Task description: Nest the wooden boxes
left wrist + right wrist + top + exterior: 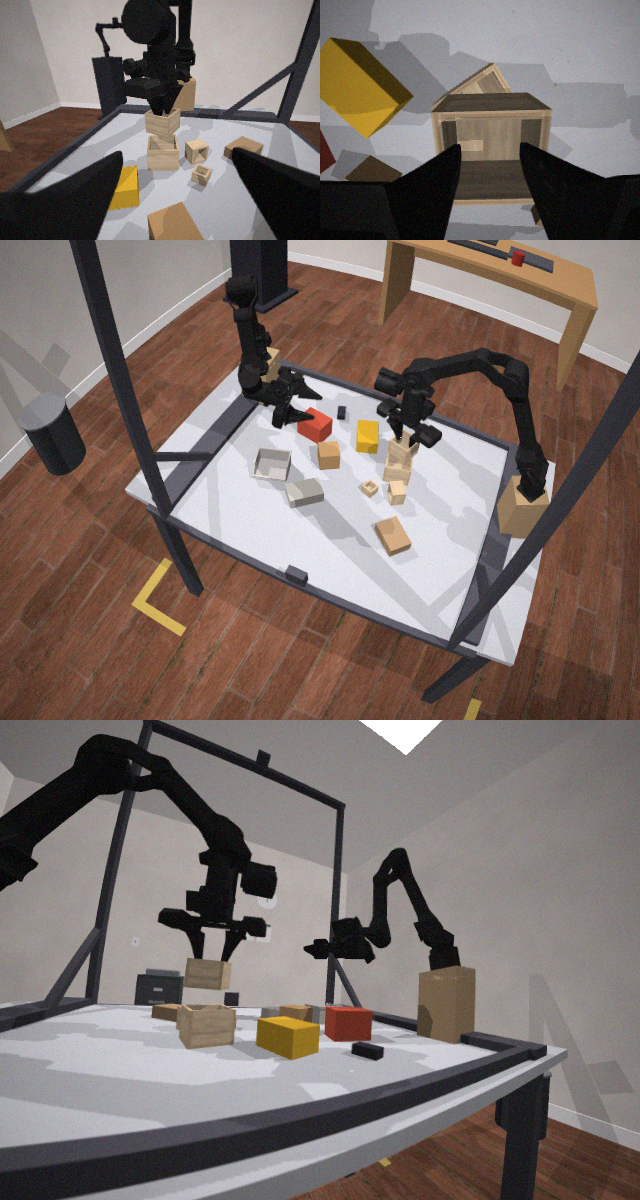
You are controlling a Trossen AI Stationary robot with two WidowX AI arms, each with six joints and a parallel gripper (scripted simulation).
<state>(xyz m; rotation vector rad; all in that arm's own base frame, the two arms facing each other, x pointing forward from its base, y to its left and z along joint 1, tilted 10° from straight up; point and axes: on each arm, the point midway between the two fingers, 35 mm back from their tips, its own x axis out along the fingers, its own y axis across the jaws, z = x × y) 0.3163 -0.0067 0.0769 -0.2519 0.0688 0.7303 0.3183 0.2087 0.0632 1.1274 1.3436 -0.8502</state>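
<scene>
The tan cube is 180 mm below my left hand, 70 mm to the right of it and 20 mm ahead of it. The rest, counted from my left hand: red block 180 mm below, 100 mm ahead, 30 mm to the left; then grey block 190 mm below, 120 mm behind, 80 mm to the right; then white tray 180 mm below, 100 mm behind, 40 mm to the left.
</scene>
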